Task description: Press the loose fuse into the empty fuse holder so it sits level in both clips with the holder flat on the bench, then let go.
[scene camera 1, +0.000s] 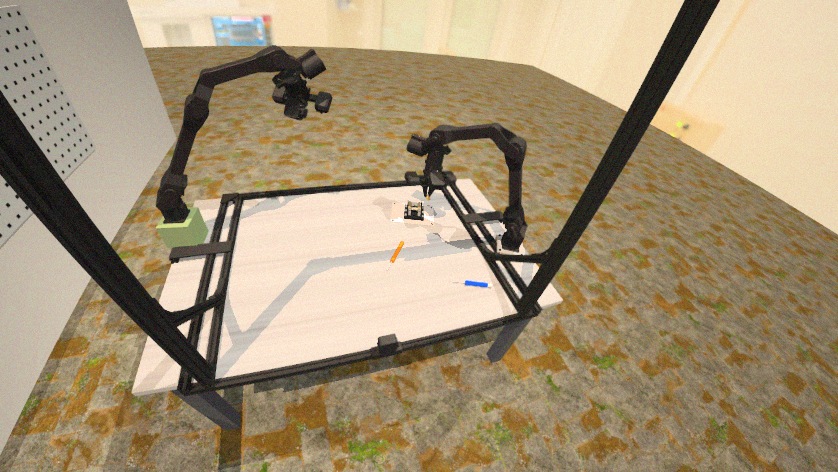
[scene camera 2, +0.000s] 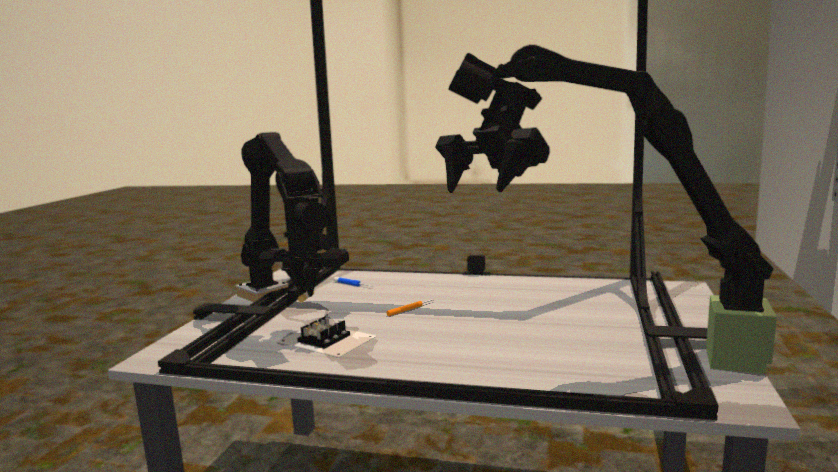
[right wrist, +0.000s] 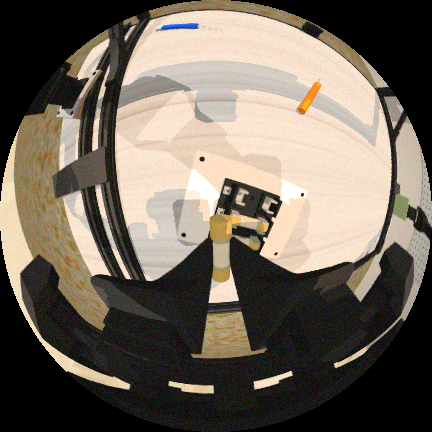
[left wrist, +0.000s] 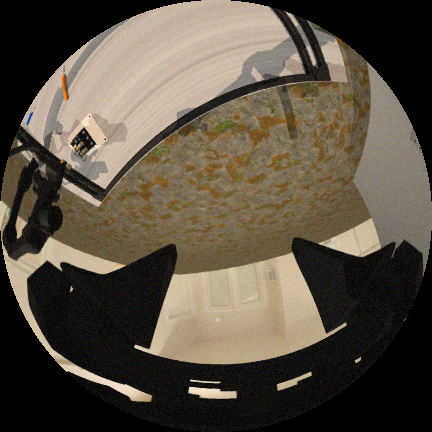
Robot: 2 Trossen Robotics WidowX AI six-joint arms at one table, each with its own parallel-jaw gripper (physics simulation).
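Frame: origin at the left arm's base, x left, y ahead, z down, level; centimetres.
Seen in the pictures: left gripper, fingertip midpoint: (scene camera 1: 309, 109) (scene camera 2: 473, 191) (left wrist: 236, 247); right gripper, fingertip midpoint: (scene camera 1: 426, 196) (scene camera 2: 307, 296) (right wrist: 220, 242) (left wrist: 65, 162); left arm's base, link origin: (scene camera 1: 177, 216) (scene camera 2: 741, 305); right arm's base, link origin: (scene camera 1: 510, 244) (scene camera 2: 262, 284).
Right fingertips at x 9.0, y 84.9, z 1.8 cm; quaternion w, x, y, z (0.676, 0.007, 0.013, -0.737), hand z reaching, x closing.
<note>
Pixels of each thing's top centre, then the offset from my right fingertips to it. "*": a spot on its surface instead.
- black fuse holder, top centre: (right wrist: 254, 223) (scene camera 2: 325, 323) (left wrist: 78, 144) (scene camera 1: 413, 207) dx +0.8, dy -4.4, dz +5.5 cm
- pale plate, surface spot: (right wrist: 250, 174) * dx -4.5, dy -4.3, dz +8.8 cm
- loose fuse, top centre: (right wrist: 221, 256) dx +0.5, dy +0.0, dz -1.1 cm
- orange-handled tool, top centre: (right wrist: 315, 89) (scene camera 2: 411, 303) (scene camera 1: 395, 254) dx -21.9, dy -15.1, dz +7.7 cm
- blue-handled tool, top centre: (scene camera 2: 354, 280) (scene camera 1: 471, 281) dx -36.5, dy +7.4, dz +7.6 cm
The black fuse holder (scene camera 1: 414, 211) (scene camera 2: 323, 333) (left wrist: 83, 141) (right wrist: 258, 191) sits on a pale plate (scene camera 2: 355, 342) (left wrist: 92, 123) (right wrist: 250, 174). In the right wrist view its upper row shows bare metal clips; fuses show in the lower rows, partly hidden. My right gripper (scene camera 1: 428, 191) (scene camera 2: 305, 289) (right wrist: 220, 242) is shut on the loose fuse (right wrist: 221, 256), which has gold caps and a pale body. It holds the fuse above the bench beside the holder, apart from the clips. My left gripper (scene camera 1: 309, 109) (scene camera 2: 475, 188) (left wrist: 236, 247) is open and empty, high above the table.
An orange-handled tool (scene camera 1: 397, 252) (scene camera 2: 404, 308) (left wrist: 65, 87) (right wrist: 309, 98) and a blue-handled tool (scene camera 1: 476, 283) (scene camera 2: 348, 282) (left wrist: 29, 118) (right wrist: 180, 26) lie on the bench. A black frame (scene camera 1: 310, 189) (scene camera 2: 410, 389) borders the table, its side rails close to the right gripper.
</note>
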